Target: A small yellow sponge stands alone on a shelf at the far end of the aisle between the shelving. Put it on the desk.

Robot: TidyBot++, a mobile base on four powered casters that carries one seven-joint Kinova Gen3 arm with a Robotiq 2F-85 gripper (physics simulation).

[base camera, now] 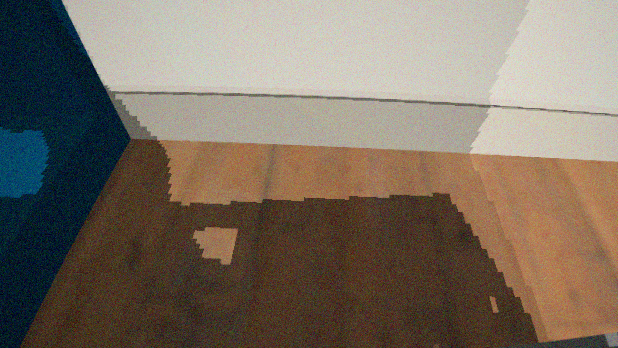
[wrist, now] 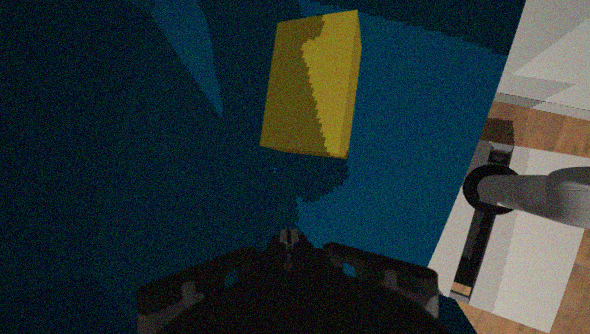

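Where they show: gripper, fingertip midpoint: (wrist: pixel 288 240); arm's base, origin of the base link: (wrist: pixel 494 189).
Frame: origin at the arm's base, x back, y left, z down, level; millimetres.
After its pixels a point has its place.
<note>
A yellow sponge (wrist: pixel 310 90) @(x -5, y 423, z -639 mm) lies on a dark blue surface (wrist: pixel 410 125) @(x -2, y 351, z -594 mm), in the upper middle of the wrist view. Part of its top is in shadow and part is lit. My gripper (wrist: pixel 288 240) @(x 114, y 422, z -615 mm) is shut with its fingertips together and nothing between them. It stands apart from the sponge, which is above the fingertips in the wrist view. Whether the blue surface is the shelf or the desk, I cannot tell. Neither sponge nor gripper shows in the base view.
A blue side panel (base camera: pixel 45 95) @(x -453, y 314, z 287 mm) stands close at the left of the base view. A white wall (base camera: pixel 300 45) @(x -471, y -10, z 247 mm) runs across behind the wooden floor (base camera: pixel 350 170) @(x -406, y -74, z 396 mm). In the wrist view, a grey cylindrical part (wrist: pixel 530 192) and a black bar (wrist: pixel 477 240) show beyond the blue surface's right edge.
</note>
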